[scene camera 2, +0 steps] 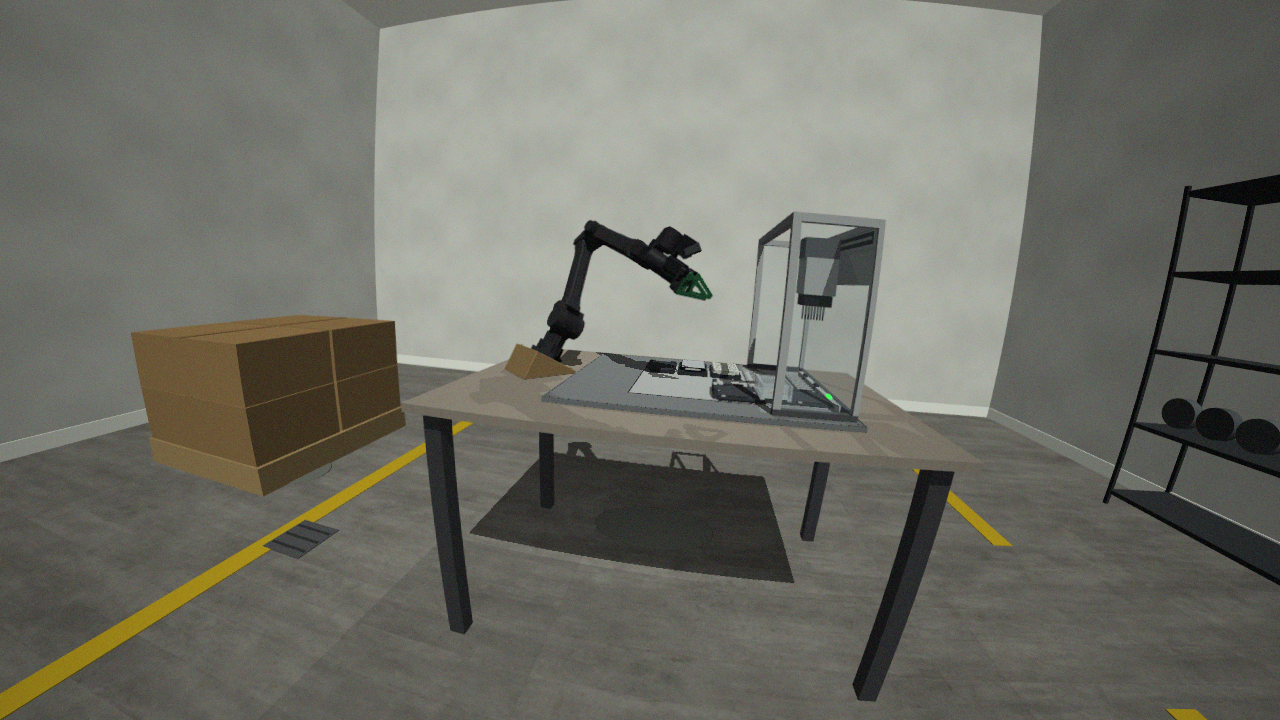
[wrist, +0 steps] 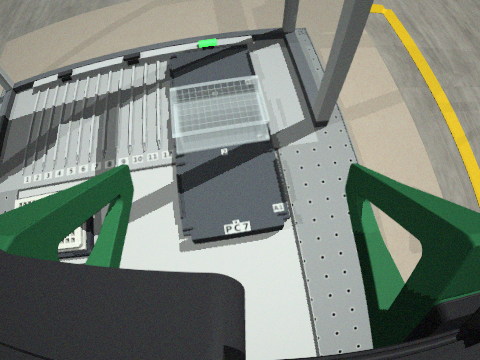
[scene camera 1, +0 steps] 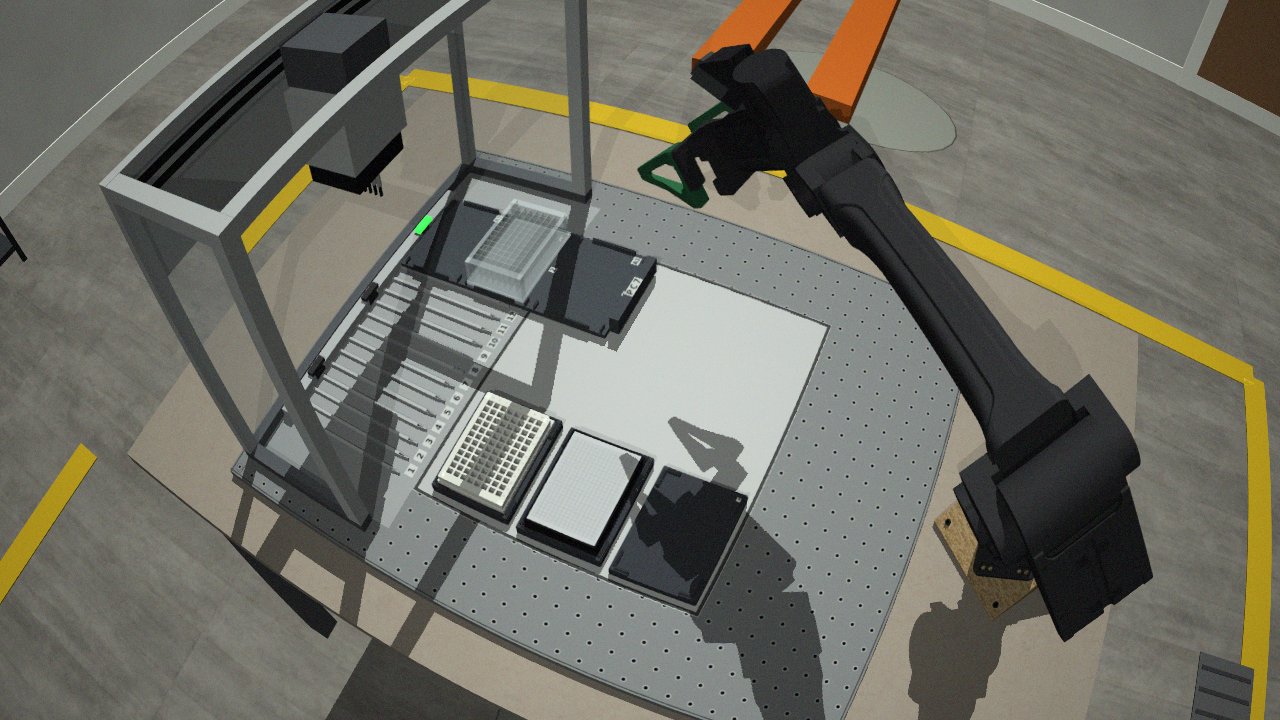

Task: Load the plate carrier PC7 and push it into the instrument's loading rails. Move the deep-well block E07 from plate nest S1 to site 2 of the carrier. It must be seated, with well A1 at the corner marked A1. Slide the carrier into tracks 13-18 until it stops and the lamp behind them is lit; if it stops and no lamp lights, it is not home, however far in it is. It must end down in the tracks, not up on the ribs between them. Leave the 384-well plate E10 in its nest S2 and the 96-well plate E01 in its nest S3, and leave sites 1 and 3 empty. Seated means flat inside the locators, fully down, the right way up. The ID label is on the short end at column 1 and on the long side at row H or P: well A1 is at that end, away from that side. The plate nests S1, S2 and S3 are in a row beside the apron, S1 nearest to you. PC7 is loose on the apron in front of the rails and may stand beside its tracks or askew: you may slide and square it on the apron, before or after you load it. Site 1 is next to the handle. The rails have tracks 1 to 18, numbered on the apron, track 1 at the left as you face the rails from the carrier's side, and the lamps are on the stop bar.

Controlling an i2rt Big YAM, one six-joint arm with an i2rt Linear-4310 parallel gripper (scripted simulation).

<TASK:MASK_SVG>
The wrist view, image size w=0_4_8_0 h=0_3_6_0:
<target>my gripper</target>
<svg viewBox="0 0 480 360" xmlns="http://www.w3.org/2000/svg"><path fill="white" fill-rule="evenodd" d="M0 215L0 360L246 360L245 289L239 281L219 273L120 268L134 194L134 186L127 164L117 166L78 185ZM110 203L97 241L85 265L60 262L58 258L60 242ZM352 163L347 177L345 192L365 290L373 349L335 355L278 360L480 360L480 213L402 184L357 163ZM370 202L416 237L422 245L422 256L406 283L383 241Z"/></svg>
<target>white 96-well plate E01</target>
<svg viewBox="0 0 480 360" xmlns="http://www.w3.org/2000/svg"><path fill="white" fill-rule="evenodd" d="M86 222L60 242L58 253L87 250ZM57 192L15 200L15 208Z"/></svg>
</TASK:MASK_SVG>
